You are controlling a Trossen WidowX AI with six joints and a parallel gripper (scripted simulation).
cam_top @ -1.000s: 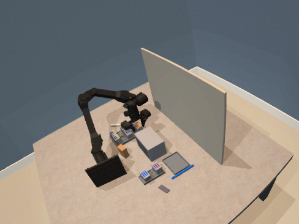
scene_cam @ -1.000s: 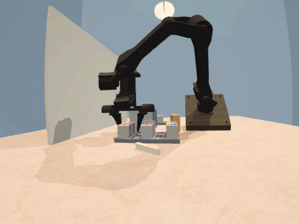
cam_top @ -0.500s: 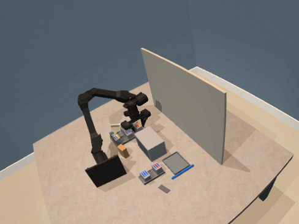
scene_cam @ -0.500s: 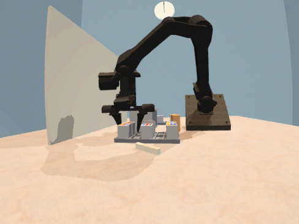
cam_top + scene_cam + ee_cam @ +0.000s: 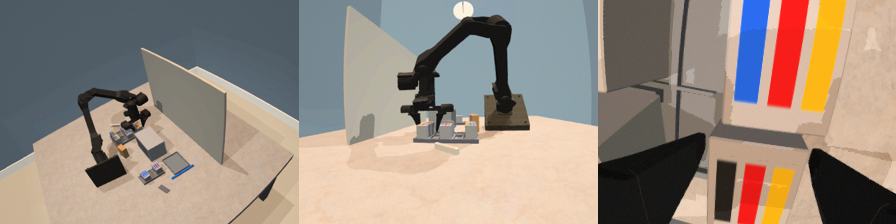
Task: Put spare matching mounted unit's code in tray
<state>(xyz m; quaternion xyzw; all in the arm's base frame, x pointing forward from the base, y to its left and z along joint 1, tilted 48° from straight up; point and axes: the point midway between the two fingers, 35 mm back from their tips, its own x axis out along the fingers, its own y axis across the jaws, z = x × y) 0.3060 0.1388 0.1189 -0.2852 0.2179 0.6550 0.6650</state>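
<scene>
The grey spare block is 2 cm above my gripper tip. From my gripper tip the other things lie so: beige panel 21 cm ahead, 19 cm to the right, 21 cm above; then grey mounted unit 2 cm behind, 18 cm to the right, 3 cm above; then grey tray 3 cm ahead, 36 cm to the right, 1 cm below.
</scene>
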